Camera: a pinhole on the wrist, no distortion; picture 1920 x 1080 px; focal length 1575.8 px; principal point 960.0 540.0 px. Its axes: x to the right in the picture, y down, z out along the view. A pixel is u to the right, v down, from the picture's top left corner.
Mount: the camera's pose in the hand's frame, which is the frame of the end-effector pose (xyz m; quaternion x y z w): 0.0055 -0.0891 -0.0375 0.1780 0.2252 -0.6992 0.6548
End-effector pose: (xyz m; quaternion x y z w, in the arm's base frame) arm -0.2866 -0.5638 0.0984 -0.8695 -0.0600 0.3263 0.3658
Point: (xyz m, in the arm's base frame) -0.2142 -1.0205 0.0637
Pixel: behind the camera
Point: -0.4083 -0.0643 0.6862
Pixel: outside the picture
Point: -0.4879 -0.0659 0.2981
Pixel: 1378 196
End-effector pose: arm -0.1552 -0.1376 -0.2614 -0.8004 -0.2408 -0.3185 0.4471
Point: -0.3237 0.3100 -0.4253
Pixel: outside the picture
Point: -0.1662 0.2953 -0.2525
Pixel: 530 574
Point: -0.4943 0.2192 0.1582
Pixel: outside the picture
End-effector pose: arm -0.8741 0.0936 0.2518 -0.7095 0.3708 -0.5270 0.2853
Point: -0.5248 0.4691 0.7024
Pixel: outside the picture
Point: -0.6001 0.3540 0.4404
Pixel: 1380 173
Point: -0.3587 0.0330 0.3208
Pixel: 101 979
